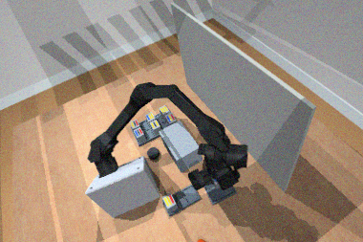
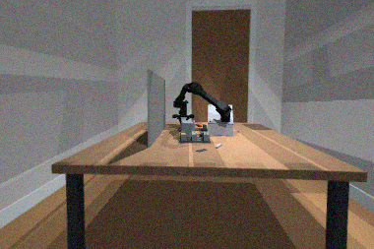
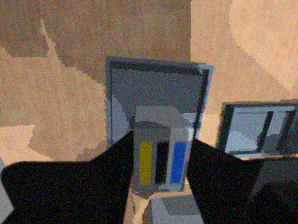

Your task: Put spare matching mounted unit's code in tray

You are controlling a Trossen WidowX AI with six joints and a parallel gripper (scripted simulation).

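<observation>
Now: gripper tip 20 mm below the grey spare. From my gripper tip the other things lie so: grey tray: 30 mm below; grey box: 70 mm behind, 200 mm to the left, 20 mm above.
</observation>
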